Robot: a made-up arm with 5 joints. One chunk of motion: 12 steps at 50 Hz.
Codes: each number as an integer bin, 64 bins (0 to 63) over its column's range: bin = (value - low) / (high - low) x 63, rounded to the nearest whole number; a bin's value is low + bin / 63 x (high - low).
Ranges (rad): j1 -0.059..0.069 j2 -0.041..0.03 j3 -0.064..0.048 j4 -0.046..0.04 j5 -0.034..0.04
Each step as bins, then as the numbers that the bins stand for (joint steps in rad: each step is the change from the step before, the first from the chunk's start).
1 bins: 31 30 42 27 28
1 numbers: 0.00398 -0.00719 0.01067 -0.00914 -0.00111
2 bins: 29 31 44 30 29
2 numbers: -0.00008 -0.00606 0.01422 -0.00505 0.00006
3 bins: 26 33 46 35 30
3 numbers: -0.00617 -0.00381 0.01778 0.00178 0.00124
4 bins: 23 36 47 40 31
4 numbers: -0.01227 -0.00043 0.01956 0.00860 0.00241
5 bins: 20 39 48 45 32
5 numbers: -0.01837 0.00295 0.02133 0.01543 0.00359
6 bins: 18 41 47 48 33
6 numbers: -0.02243 0.00521 0.01956 0.01952 0.00476
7 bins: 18 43 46 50 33
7 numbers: -0.02243 0.00746 0.01778 0.02225 0.00476
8 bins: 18 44 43 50 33
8 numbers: -0.02243 0.00859 0.01244 0.02225 0.00476
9 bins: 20 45 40 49 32
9 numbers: -0.01837 0.00971 0.00711 0.02089 0.00359
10 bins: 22 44 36 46 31
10 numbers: -0.01430 0.00859 0.00000 0.01679 0.00241
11 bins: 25 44 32 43 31
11 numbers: -0.00821 0.00859 -0.00711 0.01270 0.00241
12 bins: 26 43 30 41 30
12 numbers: -0.00617 0.00746 -0.01067 0.00997 0.00124
